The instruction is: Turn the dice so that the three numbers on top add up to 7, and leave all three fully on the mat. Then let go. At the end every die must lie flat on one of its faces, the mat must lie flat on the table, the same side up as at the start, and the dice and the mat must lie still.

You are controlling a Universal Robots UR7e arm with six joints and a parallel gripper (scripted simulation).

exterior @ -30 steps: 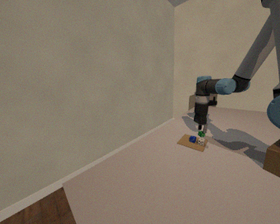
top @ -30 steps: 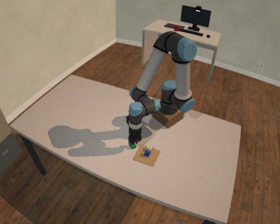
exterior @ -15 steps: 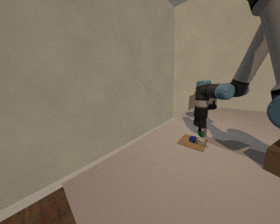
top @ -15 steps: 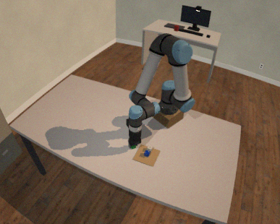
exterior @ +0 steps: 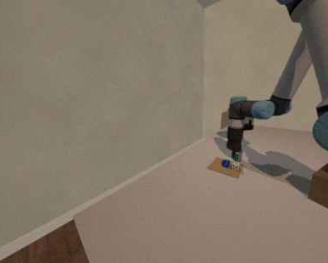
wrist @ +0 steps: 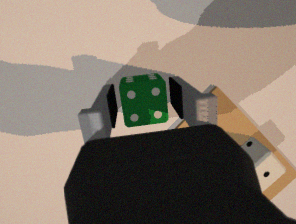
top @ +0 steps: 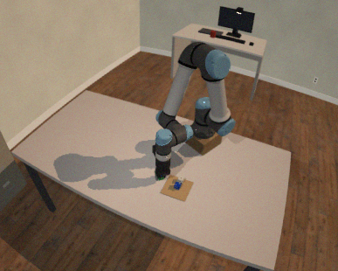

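My gripper is now right at the green die. The rest, counted from my hand: white die 10 mm behind, 110 mm to the left; blue die 30 mm ahead, 110 mm to the left; tan mat 30 mm ahead, 110 mm to the left, 20 mm below.
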